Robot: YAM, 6 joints.
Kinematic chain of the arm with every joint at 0, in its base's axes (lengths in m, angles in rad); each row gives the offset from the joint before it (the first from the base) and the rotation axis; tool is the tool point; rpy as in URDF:
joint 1: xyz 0 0 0.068 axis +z
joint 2: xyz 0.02 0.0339 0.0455 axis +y
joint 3: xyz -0.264 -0.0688 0 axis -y
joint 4: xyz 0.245 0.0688 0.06 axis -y
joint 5: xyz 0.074 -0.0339 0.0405 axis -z
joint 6: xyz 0.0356 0 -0.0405 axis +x
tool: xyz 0 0 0 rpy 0 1.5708 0
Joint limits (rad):
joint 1: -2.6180..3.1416
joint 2: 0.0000..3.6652
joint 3: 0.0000..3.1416
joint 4: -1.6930..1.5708
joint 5: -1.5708..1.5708
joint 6: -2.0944..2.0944
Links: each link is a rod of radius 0.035 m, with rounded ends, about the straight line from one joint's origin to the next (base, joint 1, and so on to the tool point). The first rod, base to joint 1, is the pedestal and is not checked.
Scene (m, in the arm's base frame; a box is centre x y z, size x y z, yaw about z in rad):
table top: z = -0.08
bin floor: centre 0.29 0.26 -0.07 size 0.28 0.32 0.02 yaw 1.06
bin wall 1: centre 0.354 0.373 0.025 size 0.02 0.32 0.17 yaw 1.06
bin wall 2: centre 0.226 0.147 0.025 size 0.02 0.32 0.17 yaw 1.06
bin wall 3: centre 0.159 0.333 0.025 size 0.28 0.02 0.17 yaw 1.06
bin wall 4: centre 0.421 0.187 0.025 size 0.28 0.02 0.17 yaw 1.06
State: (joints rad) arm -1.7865 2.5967 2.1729 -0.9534 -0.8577 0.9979
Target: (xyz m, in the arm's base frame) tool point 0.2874 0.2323 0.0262
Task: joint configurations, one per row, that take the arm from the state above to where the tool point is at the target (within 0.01 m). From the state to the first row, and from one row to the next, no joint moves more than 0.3 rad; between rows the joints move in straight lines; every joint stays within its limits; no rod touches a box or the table.
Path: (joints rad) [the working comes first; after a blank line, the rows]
Joints at the target: 0.6010 2.5158 1.5593 -1.2459 -0.9562 0.9979
Straight joint move there: touches bin wall 2, bin wall 4.

1: -1.4882 2.5228 2.1090 -1.0059 -0.8729 0.9979
2: -1.1899 2.4489 2.0451 -1.0584 -0.8881 0.9979
3: -0.8917 2.3750 1.9811 -1.1109 -0.9033 0.9979
4: -0.5934 2.3011 1.9172 -1.1634 -0.9186 0.9979
5: -0.2951 2.2272 1.8533 -1.2159 -0.9338 0.9979
6: 0.0032 2.1534 1.7894 -1.2684 -0.9490 0.9979
7: 0.3014 2.0795 1.7254 -1.3209 -0.9642 0.9979
8: 0.5997 2.0056 1.6615 -1.3734 -0.9794 0.9979
9: 0.6003 2.2607 1.6104 -1.3097 -0.9678 0.9979
10: 0.6010 2.5158 1.5593 -1.2459 -0.9562 0.9979

